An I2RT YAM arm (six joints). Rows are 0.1 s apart.
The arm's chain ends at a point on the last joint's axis. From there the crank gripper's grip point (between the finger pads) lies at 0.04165 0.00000 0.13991 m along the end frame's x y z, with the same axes.
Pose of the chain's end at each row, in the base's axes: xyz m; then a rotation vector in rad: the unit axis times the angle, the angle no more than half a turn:
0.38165, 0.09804, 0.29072, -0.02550, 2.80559, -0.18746
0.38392, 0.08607, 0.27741, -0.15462, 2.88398, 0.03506
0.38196, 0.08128, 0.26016, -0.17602, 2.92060, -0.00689
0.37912, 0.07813, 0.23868, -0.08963, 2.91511, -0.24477
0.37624, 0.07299, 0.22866, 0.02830, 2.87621, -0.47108
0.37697, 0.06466, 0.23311, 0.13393, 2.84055, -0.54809
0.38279, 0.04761, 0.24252, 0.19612, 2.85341, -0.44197
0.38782, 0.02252, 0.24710, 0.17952, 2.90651, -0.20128
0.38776, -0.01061, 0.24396, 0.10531, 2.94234, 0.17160
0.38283, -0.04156, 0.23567, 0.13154, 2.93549, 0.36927
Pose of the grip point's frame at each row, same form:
0.38760, 0.07871, 0.14615, -0.02550, 2.80559, -0.18746
0.37866, 0.08703, 0.13153, -0.15462, 2.88398, 0.03506
0.37150, 0.07747, 0.11461, -0.17602, 2.92060, -0.00689
0.36892, 0.05275, 0.09529, -0.08963, 2.91511, -0.24477
0.36629, 0.02790, 0.09018, 0.02830, 2.87621, -0.47108
0.36769, 0.01373, 0.09662, 0.13393, 2.84055, -0.54809
0.37373, 0.00772, 0.10239, 0.19612, 2.85341, -0.44197
0.37709, 0.00605, 0.10245, 0.17952, 2.90651, -0.20128
0.37425, 0.00793, 0.09980, 0.10531, 2.94234, 0.17160
0.36839, -0.00380, 0.09540, 0.13154, 2.93549, 0.36927

